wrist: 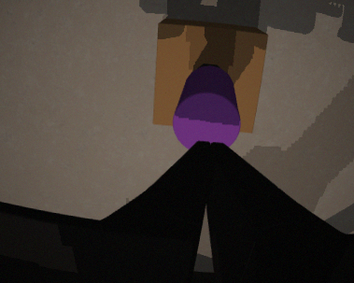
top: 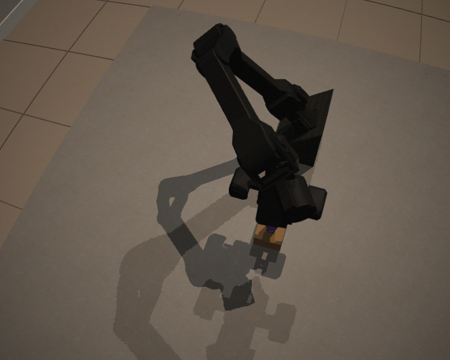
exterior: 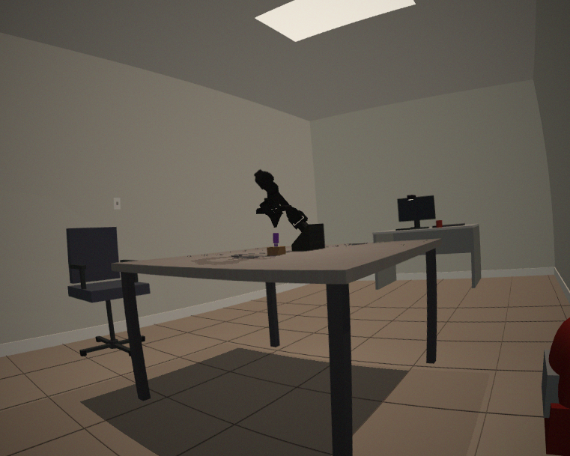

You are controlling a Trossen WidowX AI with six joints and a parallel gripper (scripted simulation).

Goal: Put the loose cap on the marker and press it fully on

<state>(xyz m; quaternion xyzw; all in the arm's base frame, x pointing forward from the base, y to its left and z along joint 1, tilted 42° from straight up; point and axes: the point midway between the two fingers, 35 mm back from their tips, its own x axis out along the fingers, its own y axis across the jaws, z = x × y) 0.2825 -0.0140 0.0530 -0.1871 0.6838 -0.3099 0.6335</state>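
Right now the purple cap is 5 cm below my gripper tip. Round my gripper tip: holder block 11 cm below.
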